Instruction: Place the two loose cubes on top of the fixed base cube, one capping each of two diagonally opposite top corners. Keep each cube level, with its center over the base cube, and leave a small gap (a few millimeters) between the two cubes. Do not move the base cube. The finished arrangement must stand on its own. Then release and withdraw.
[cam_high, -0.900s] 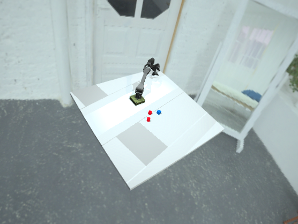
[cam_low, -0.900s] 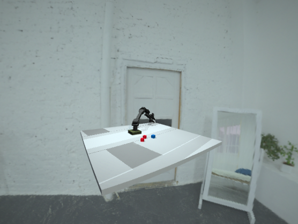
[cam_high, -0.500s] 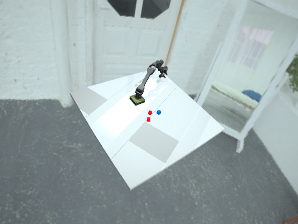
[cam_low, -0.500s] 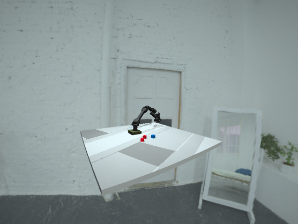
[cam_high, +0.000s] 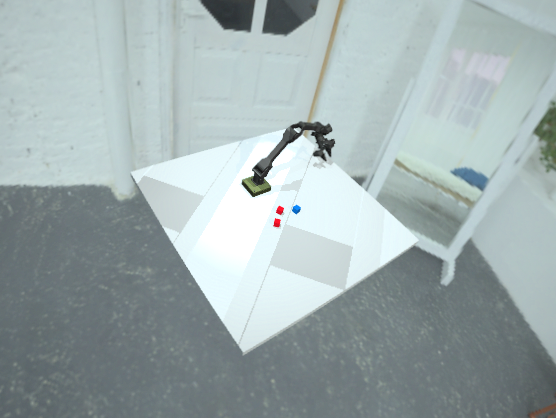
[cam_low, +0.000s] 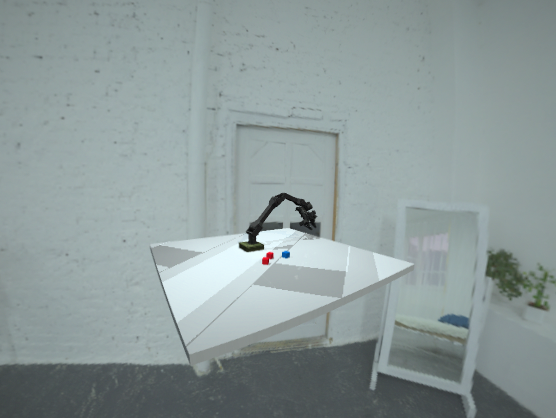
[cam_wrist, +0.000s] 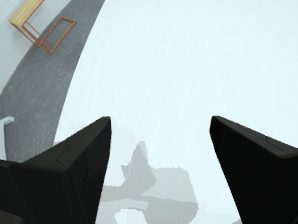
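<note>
My gripper tip is 230 mm short of the blue cube, 440 mm to the left of it and 80 mm above it.
</note>
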